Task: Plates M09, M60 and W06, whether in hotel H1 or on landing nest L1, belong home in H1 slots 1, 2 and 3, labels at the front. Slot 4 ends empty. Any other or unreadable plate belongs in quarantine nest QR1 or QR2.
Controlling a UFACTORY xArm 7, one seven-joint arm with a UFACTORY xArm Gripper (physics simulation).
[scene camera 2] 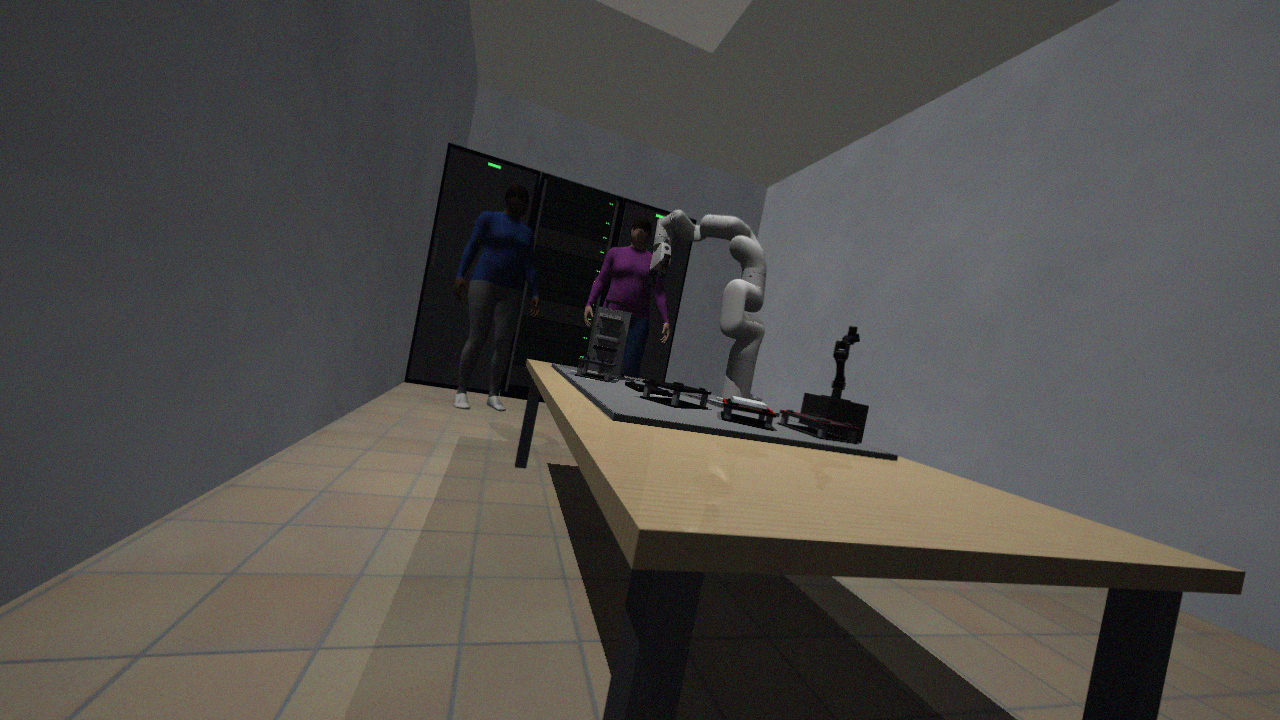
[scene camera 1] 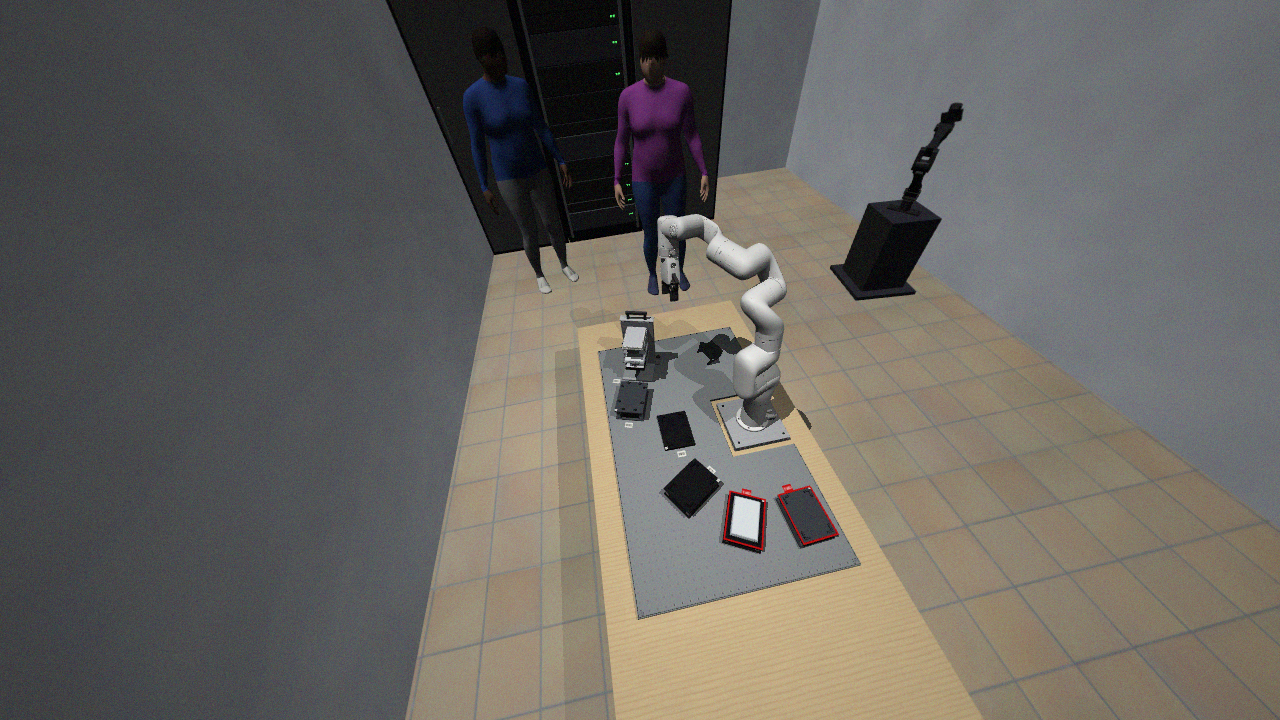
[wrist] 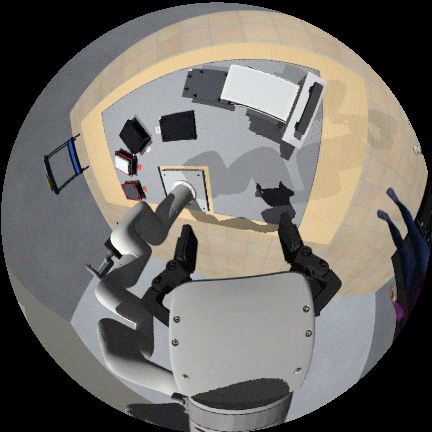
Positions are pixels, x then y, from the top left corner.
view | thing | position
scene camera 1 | black nest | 675,430
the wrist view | my gripper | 236,227
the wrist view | black nest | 176,126
